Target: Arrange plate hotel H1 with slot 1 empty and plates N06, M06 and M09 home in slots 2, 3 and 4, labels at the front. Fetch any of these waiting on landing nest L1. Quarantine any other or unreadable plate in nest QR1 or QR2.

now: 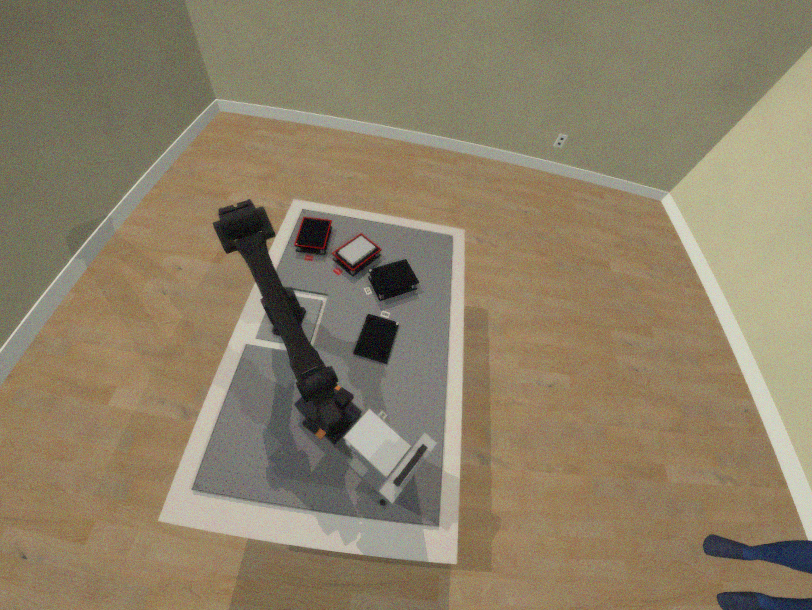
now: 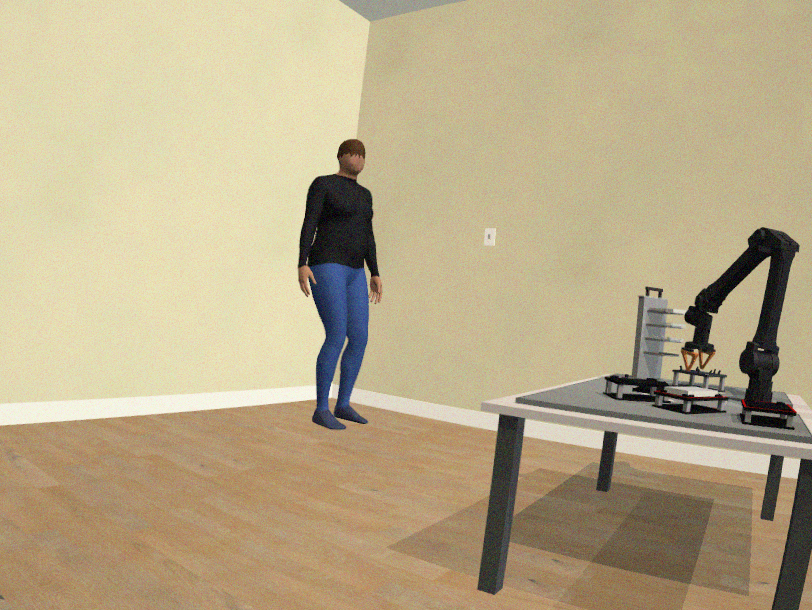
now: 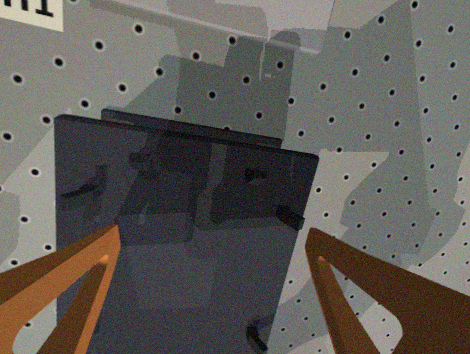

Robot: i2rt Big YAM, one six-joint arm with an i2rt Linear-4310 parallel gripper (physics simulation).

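Frame: origin at the arm's base, x back, y left, z down, level; metres.
Where they show: gripper, fingertip midpoint: [image 2: 694, 370] [image 3: 217, 236].
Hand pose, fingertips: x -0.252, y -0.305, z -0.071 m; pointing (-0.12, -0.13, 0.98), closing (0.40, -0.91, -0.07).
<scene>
Each offset is from my fingertips to the top centre of the thing. "spot": to the spot under its first point.
My gripper [image 1: 328, 411] [image 2: 697, 367] [image 3: 217, 236] is open and empty, pointing down above a dark nest @(dx +0.023, dy +0.029, dz -0.011 m) [image 2: 699, 376] [image 3: 175, 280] with black corner pegs. No plate shows on that nest; its label is cut off. Plate hotel H1 @(spot: dx -0.235, dy -0.048, dz -0.258 m) [image 1: 426, 441] [image 2: 646, 338] stands beside the gripper. A white surface @(spot: dx -0.134, dy -0.062, dz -0.215 m) [image 1: 377, 441] shows at its top. Several shelves project towards the arm, some with light edges; plate labels and slot contents are unreadable. A white plate @(dx +0.092, dy +0.652, dz +0.010 m) [image 1: 357, 250] [image 2: 690, 392] lies on one red-rimmed nest @(dx +0.092, dy +0.652, dz +0.019 m) [image 1: 355, 268] [image 2: 689, 397]. The other red-rimmed nest @(dx +0.291, dy +0.701, dz +0.019 m) [image 1: 313, 233] [image 2: 768, 405] shows no plate.
Two black nests @(spot: dx -0.078, dy +0.546, dz +0.015 m) [image 1: 393, 279] @(spot: dx -0.067, dy +0.306, dz +0.053 m) [image 1: 376, 338] stand near the table's middle, the first next to the red-rimmed pair. The arm's base stands at the table's long edge. A person [image 1: 761, 551] [image 2: 341, 223] stands on the floor, away from the table [image 1: 308, 535] [image 2: 590, 430].
</scene>
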